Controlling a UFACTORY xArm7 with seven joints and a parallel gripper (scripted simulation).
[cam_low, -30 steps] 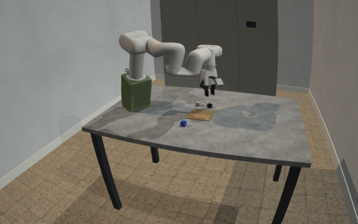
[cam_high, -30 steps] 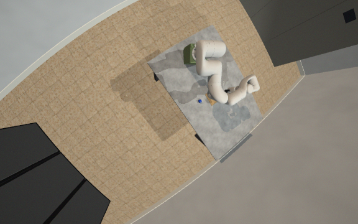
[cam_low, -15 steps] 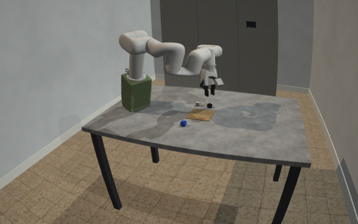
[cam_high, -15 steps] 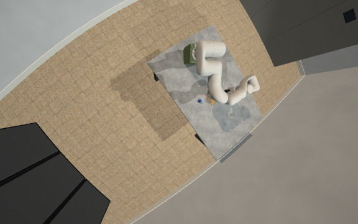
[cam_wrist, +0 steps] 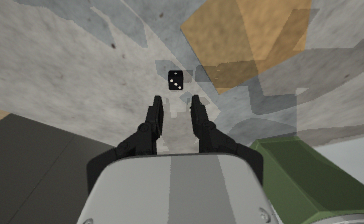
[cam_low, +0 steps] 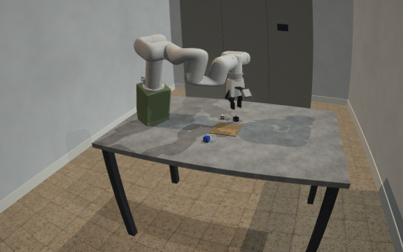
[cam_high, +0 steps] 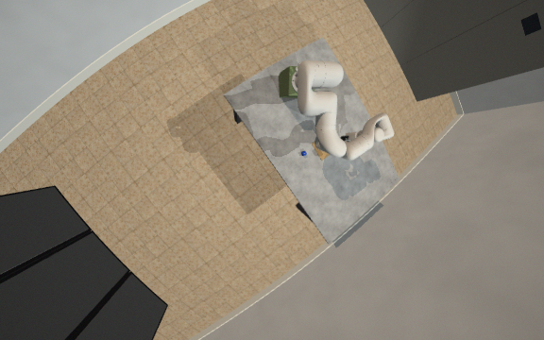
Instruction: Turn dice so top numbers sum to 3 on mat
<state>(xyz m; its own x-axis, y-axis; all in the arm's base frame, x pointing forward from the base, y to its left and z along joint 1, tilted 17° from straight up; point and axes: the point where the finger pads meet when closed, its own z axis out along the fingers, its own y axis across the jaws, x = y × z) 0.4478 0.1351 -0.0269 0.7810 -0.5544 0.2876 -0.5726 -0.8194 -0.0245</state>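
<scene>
Now: hand 8 cm above the black die. The rest, counted from my hand: tan mat 2 cm behind, 12 cm to the right, 10 cm below; then white die 8 cm behind, 1 cm to the left, 8 cm below; then blue die 6 cm behind, 27 cm to the right, 8 cm below.
</scene>
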